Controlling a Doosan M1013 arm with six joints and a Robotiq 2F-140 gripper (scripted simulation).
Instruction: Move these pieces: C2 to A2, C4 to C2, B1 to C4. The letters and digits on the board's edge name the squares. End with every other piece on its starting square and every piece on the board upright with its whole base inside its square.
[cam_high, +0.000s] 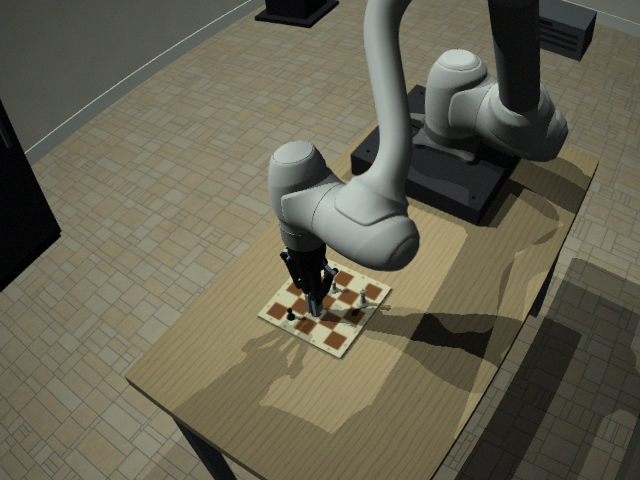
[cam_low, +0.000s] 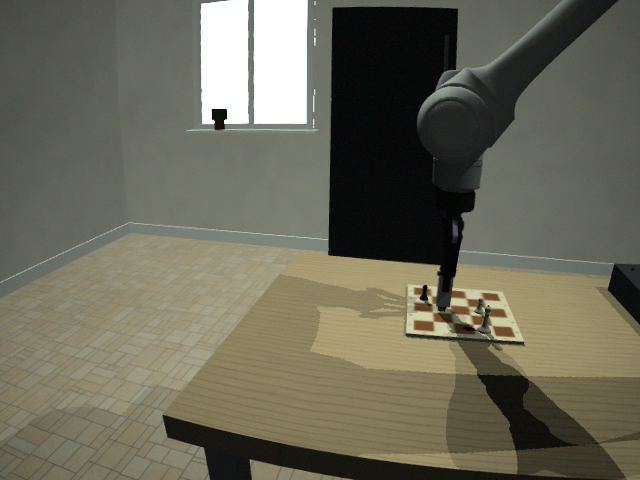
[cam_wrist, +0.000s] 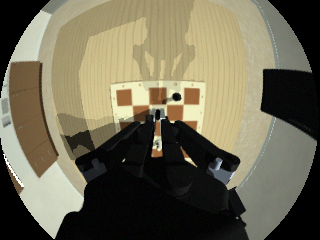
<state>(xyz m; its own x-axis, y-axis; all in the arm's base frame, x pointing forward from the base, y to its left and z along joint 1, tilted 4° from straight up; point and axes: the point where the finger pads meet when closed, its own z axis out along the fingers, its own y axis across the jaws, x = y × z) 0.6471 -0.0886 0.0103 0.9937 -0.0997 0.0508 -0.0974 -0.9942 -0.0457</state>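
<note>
The small chessboard is 40 mm behind my hand and 50 mm below it. The rest, counted from my hand: tall white piece: 70 mm behind, 80 mm to the left, 20 mm below; then small white piece: 80 mm behind, 10 mm to the left, 30 mm below.
</note>
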